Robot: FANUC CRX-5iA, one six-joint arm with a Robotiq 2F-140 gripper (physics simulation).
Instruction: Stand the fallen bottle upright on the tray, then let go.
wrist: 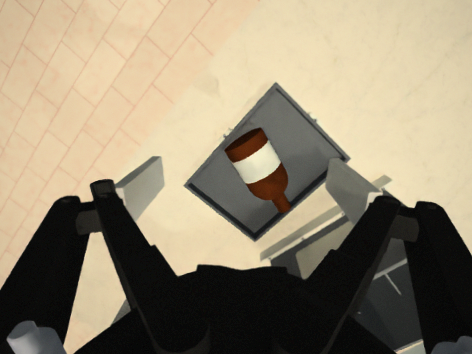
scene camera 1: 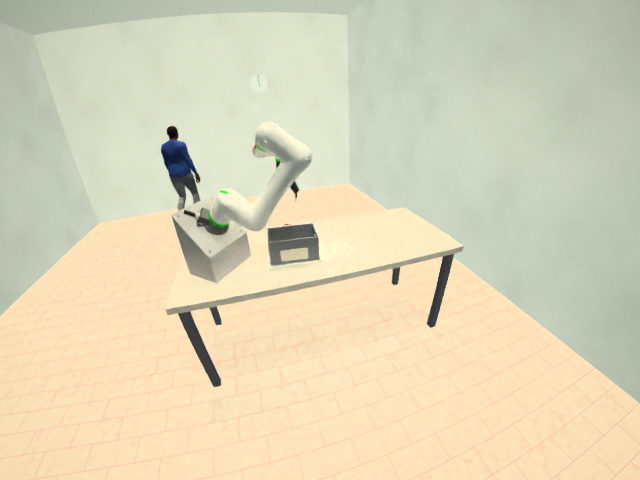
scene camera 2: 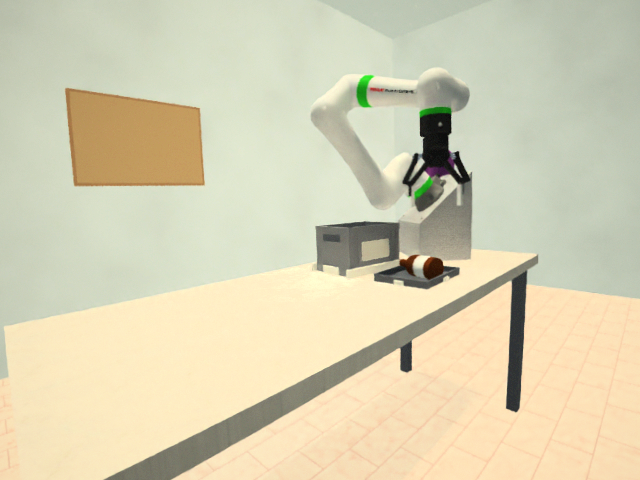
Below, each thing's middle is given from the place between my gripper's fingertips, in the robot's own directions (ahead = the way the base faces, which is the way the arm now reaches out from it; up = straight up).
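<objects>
The brown bottle (scene camera 2: 427,267) is 20 cm below my hand, and it's also 4 cm behind my hand and 8 cm to the right of it.
</objects>
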